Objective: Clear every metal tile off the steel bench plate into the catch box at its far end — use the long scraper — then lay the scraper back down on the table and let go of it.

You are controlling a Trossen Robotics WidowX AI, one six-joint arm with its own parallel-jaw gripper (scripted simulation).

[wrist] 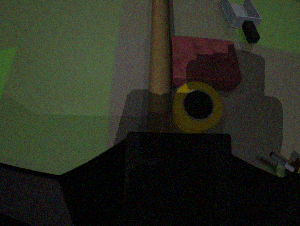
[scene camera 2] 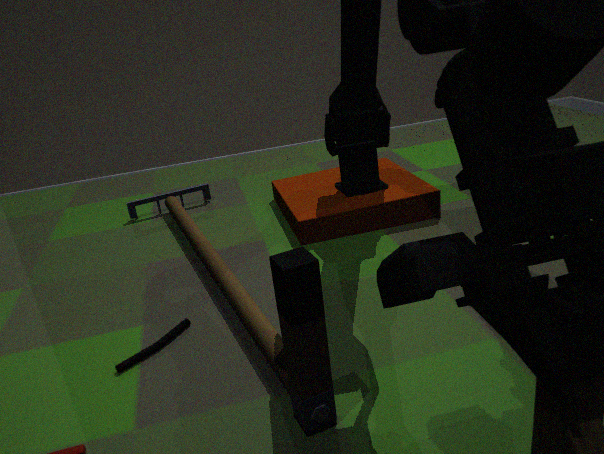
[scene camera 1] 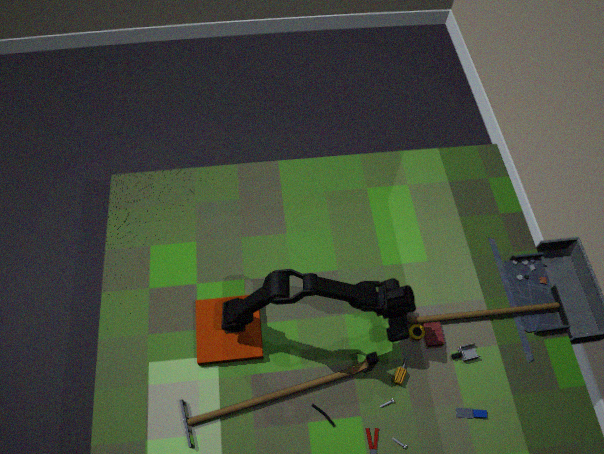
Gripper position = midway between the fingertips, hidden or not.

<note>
In view: my gripper (scene camera 1: 404, 315) and a black strip (scene camera 2: 122, 366).
My gripper shows as well in the wrist view (wrist: 164, 143). The wrist view misses the black strip: it is out of frame.
</note>
